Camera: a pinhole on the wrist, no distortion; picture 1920 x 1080 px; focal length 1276.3 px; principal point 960.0 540.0 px. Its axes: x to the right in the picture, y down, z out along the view. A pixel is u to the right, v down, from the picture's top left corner.
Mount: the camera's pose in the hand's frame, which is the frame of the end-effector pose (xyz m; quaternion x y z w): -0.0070 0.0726 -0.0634 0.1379 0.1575 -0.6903 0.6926
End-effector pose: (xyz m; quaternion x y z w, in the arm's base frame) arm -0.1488 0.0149 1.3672 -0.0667 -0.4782 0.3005 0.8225
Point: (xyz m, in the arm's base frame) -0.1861 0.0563 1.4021
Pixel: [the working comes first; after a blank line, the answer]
In the camera's frame: -0.0096 0.0395 0.1125

851 988
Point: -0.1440 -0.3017 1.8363
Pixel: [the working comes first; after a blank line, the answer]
In the camera's frame: 0.3224 0.1679 0.5504

1708 929
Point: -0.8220 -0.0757 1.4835
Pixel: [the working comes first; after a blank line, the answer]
In the camera's frame: -0.3738 -0.2179 0.5915

153 70
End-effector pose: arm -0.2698 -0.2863 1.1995 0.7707 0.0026 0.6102 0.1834
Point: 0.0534 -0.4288 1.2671
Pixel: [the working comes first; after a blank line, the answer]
In the camera's frame: -0.1695 0.1102 0.3601

359 930
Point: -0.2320 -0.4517 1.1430
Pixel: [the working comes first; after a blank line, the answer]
In the camera's frame: -0.1157 -0.0777 0.1168

outside the picture
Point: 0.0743 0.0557 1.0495
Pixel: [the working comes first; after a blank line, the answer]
In the camera's frame: 0.3348 0.0188 0.5012

1813 588
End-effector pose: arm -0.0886 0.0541 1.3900 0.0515 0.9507 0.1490 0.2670
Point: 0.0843 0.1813 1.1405
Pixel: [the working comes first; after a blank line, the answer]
In the camera's frame: -0.1352 -0.0054 0.3659

488 521
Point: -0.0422 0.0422 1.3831
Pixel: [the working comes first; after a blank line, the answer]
In the camera's frame: 0.0410 -0.0344 0.1163

1410 162
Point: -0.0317 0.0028 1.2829
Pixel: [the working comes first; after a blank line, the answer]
In the camera's frame: 0.0719 -0.0037 0.2153

1386 518
